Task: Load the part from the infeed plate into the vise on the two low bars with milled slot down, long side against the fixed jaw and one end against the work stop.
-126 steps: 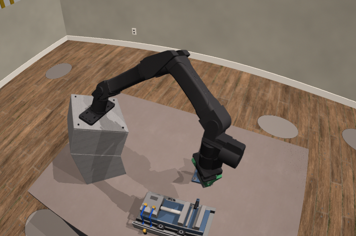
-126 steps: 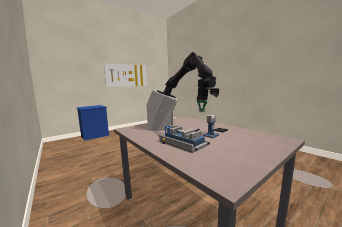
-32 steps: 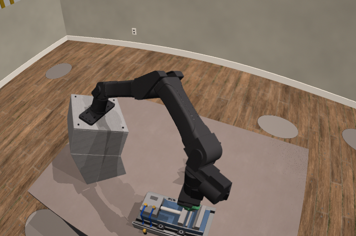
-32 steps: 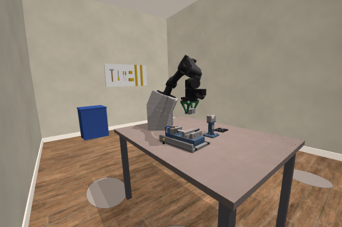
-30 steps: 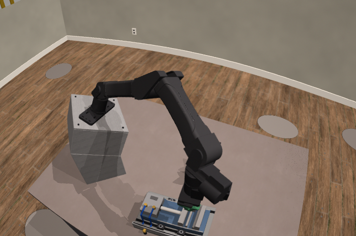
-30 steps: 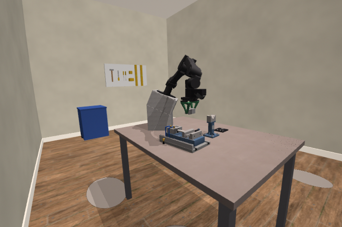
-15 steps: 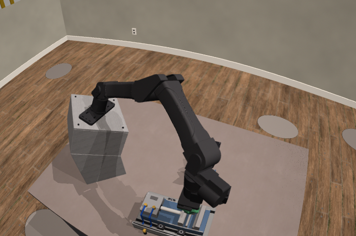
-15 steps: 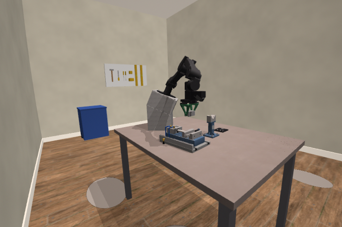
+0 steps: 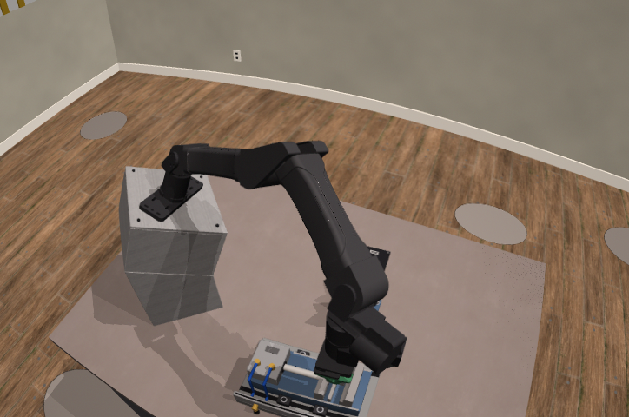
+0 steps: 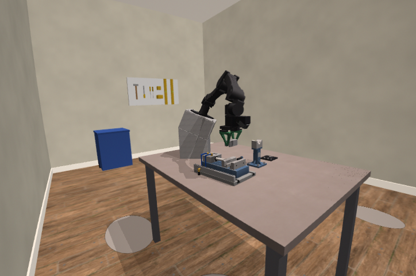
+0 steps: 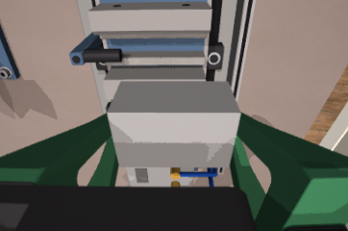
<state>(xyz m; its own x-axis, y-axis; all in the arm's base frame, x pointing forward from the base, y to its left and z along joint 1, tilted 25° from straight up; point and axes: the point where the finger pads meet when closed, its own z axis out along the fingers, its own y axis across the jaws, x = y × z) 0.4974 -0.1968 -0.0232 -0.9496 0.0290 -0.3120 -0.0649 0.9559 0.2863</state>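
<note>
Now: the work stop rod 10 cm below my hand and 7 cm to the left of it. From my hand the other things lie so: part: right at my hand; air cylinder: 16 cm behind, 11 cm below, 1 cm to the left; piston rod: 11 cm below, 9 cm behind, 1 cm to the left.
</note>
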